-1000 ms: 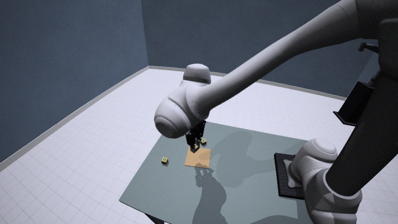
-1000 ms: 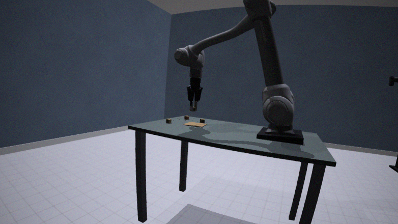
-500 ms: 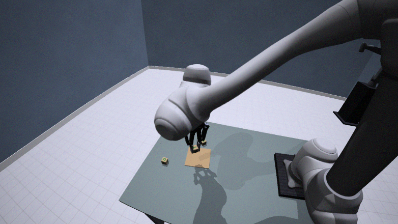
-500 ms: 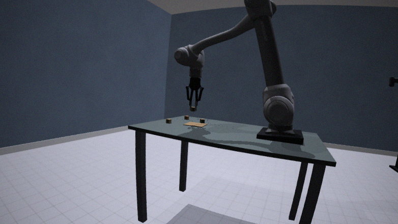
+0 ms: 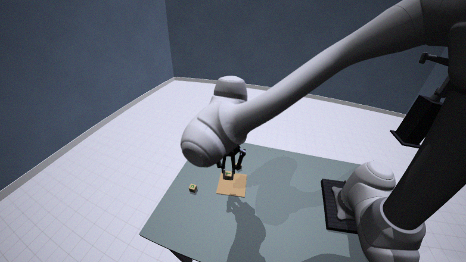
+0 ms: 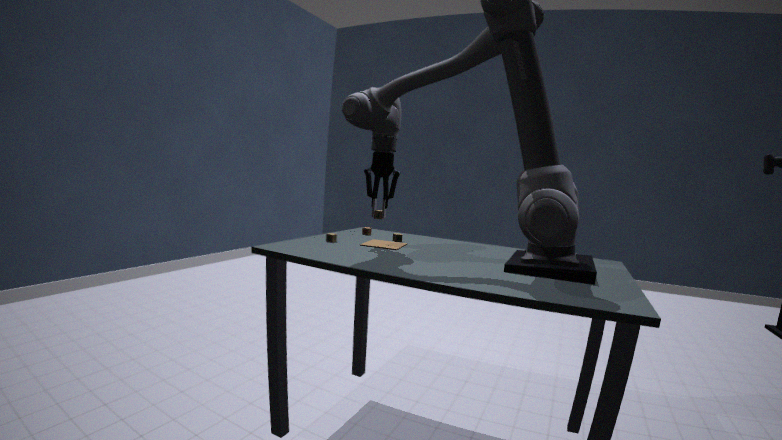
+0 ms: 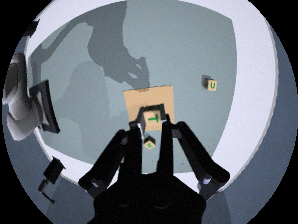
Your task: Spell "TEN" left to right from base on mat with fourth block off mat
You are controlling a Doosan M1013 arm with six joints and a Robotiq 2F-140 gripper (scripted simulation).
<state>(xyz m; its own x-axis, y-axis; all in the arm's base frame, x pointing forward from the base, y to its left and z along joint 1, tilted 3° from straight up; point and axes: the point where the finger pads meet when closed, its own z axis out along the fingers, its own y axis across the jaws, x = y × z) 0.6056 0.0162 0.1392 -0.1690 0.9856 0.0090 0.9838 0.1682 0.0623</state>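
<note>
My gripper is now 10 mm past the tan mat, 40 mm to the left of it and 140 mm above it. The rest, counted from my hand: block (20 mm below).
</note>
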